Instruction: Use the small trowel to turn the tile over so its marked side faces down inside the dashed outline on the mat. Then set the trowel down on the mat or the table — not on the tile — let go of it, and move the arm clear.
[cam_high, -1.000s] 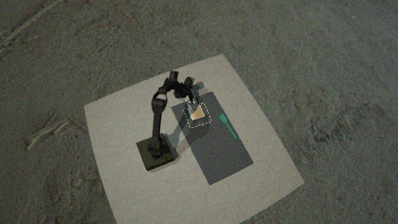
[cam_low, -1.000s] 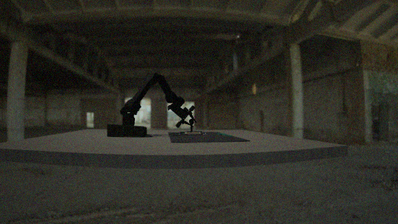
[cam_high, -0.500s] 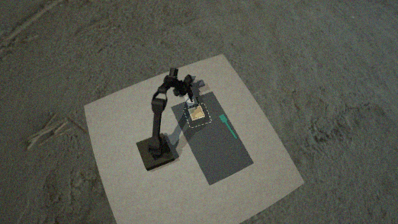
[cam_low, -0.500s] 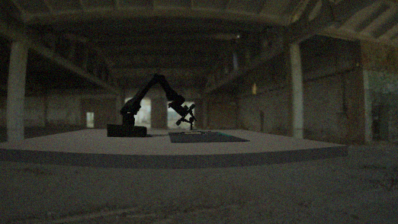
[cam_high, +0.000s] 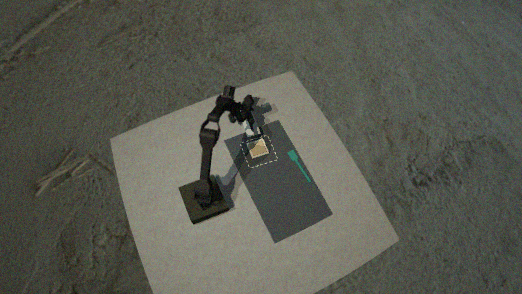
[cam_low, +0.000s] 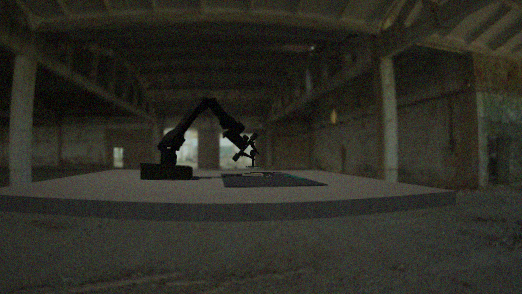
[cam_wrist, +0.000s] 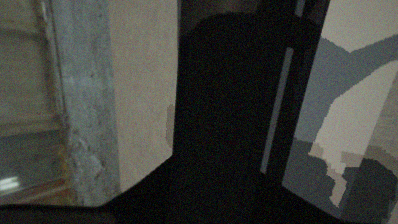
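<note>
My gripper tip is 5 cm short of the small green trowel, 37 cm to the left of it and 8 cm above it. From my gripper tip the other things lie so: tile (8 cm behind, 17 cm to the right, 8 cm below); then dark grey mat (9 cm behind, 37 cm to the right, 10 cm below).
</note>
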